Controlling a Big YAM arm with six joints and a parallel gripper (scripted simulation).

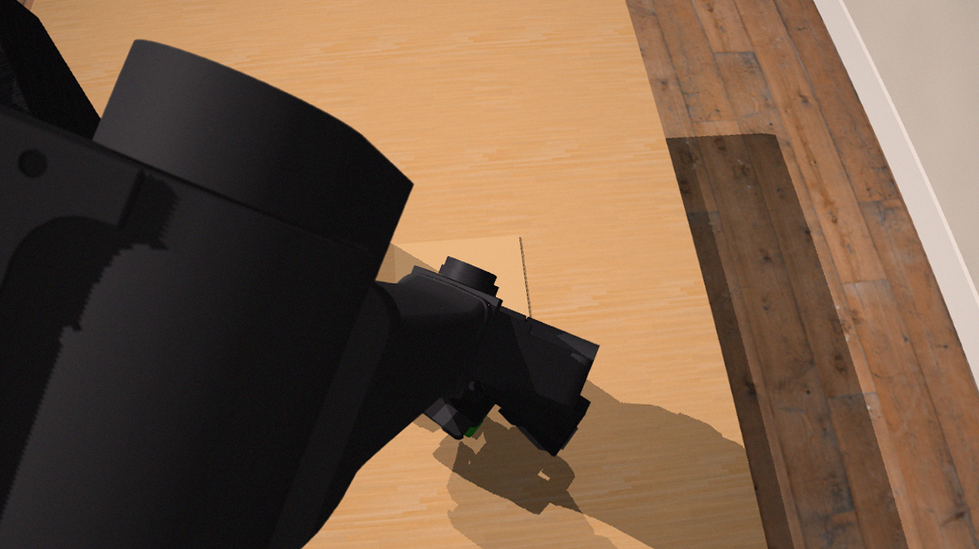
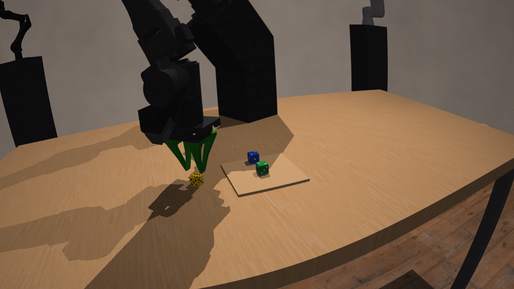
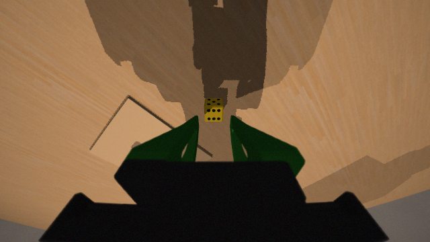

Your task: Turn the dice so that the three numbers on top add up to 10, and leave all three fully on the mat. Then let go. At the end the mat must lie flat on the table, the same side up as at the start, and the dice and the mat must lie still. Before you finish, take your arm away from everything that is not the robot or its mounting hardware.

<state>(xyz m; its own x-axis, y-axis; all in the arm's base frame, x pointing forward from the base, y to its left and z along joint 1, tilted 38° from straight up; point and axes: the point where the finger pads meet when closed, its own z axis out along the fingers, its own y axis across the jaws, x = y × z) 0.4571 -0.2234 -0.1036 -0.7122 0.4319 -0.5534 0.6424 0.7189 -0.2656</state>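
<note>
Now: hand 3 cm above the yellow die. From my hand the other things lie so: green die (13 cm to the left, 2 cm below, 1 cm ahead); blue die (13 cm to the left, 5 cm behind, 2 cm below); tan mat (13 cm to the left, 3 cm below, 1 cm ahead).
</note>
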